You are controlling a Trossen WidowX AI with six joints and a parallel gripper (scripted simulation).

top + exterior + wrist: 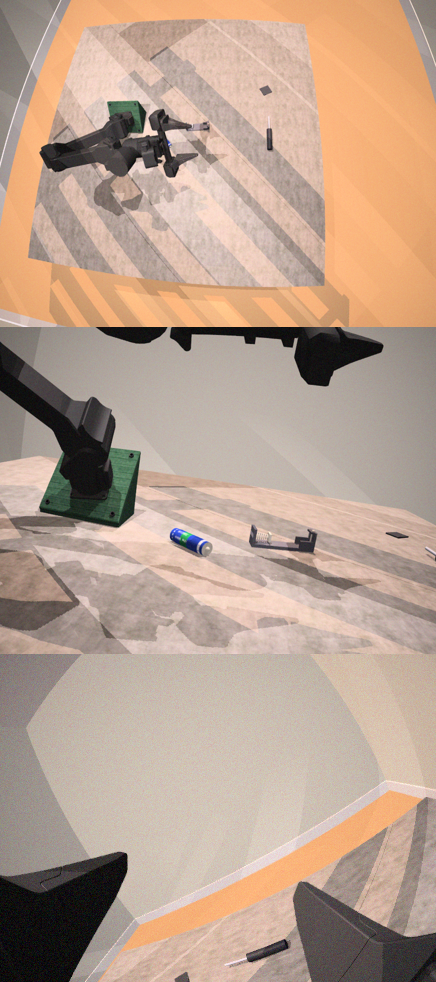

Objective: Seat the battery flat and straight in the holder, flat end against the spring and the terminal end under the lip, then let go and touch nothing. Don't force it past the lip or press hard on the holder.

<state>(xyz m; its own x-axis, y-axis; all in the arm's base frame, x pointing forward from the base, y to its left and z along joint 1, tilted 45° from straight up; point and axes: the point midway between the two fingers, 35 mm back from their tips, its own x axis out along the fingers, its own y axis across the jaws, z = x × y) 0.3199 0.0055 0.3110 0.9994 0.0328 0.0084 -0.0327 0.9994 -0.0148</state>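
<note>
My gripper tip is now 300 mm above the battery, 160 mm past it and 110 mm to the right of it. Round my gripper tip: black screwdriver 300 mm below, 280 mm ahead, 140 mm to the left; then dark flat square 340 mm to the left, 310 mm below, 290 mm ahead.
</note>
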